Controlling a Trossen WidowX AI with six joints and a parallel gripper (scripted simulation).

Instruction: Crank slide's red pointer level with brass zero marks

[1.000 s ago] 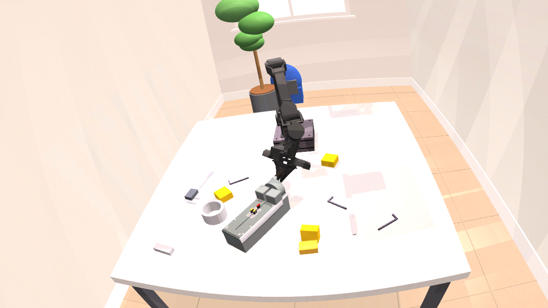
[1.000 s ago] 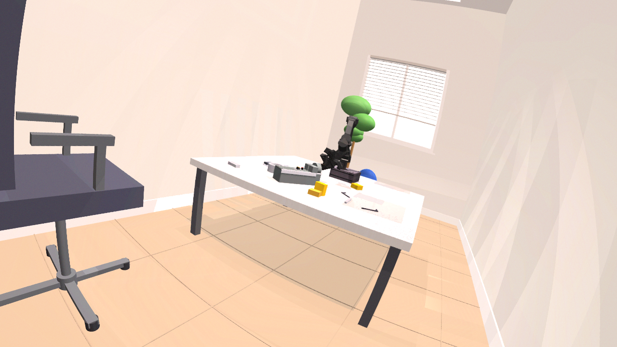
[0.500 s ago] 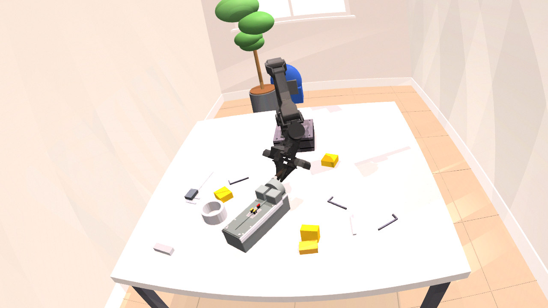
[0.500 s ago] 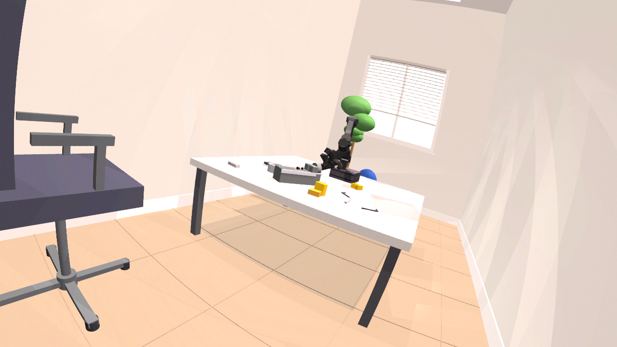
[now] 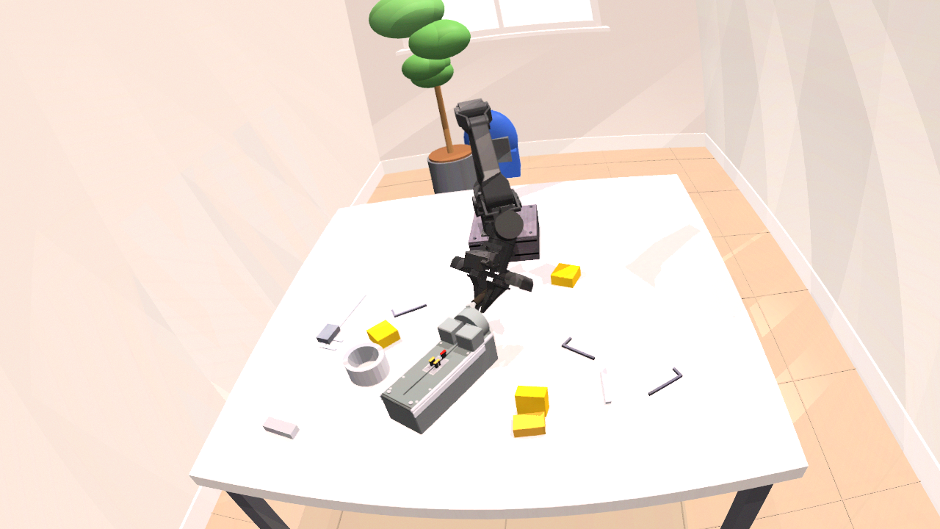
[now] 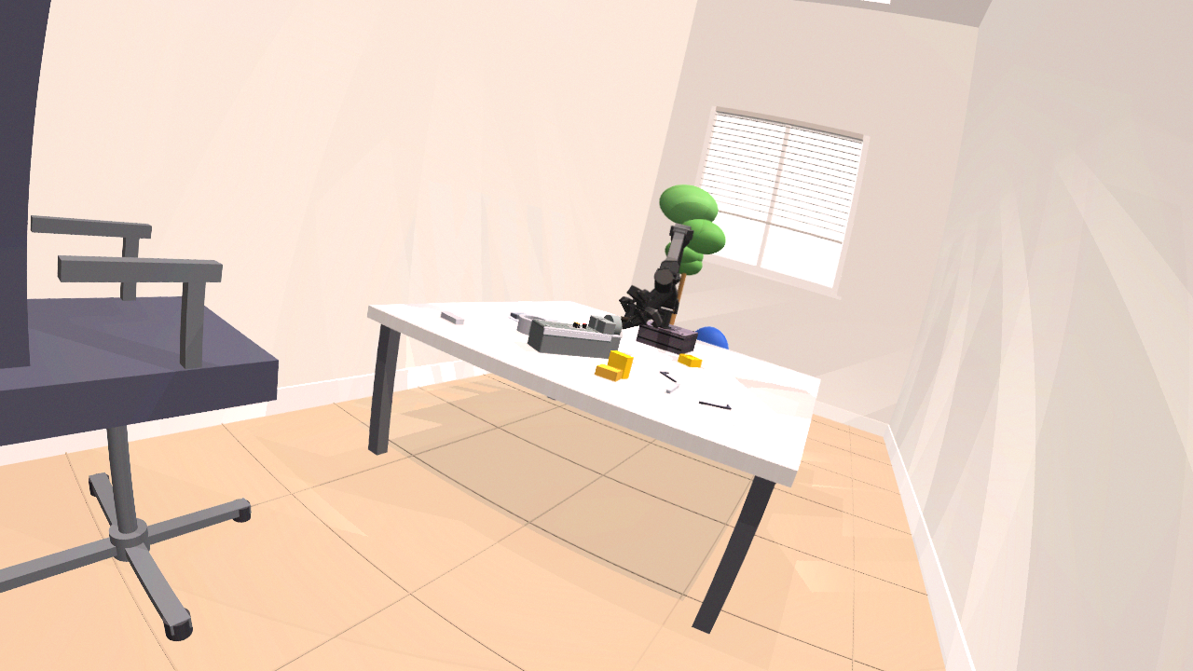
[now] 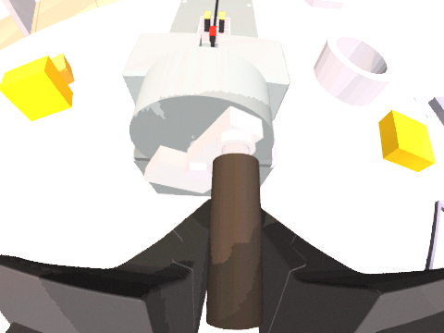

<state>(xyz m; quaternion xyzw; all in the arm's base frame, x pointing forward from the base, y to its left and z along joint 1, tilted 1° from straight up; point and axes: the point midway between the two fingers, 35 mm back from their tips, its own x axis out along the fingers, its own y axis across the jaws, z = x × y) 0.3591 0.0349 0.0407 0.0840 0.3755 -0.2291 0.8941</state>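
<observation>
Now: gripper tip 30 mm below the brown crank handle, 10 mm to the right of it and 10 mm past it. The rest, counted from my gripper tip: red pointer (130 mm ahead, 50 mm to the right, 10 mm below).
</observation>
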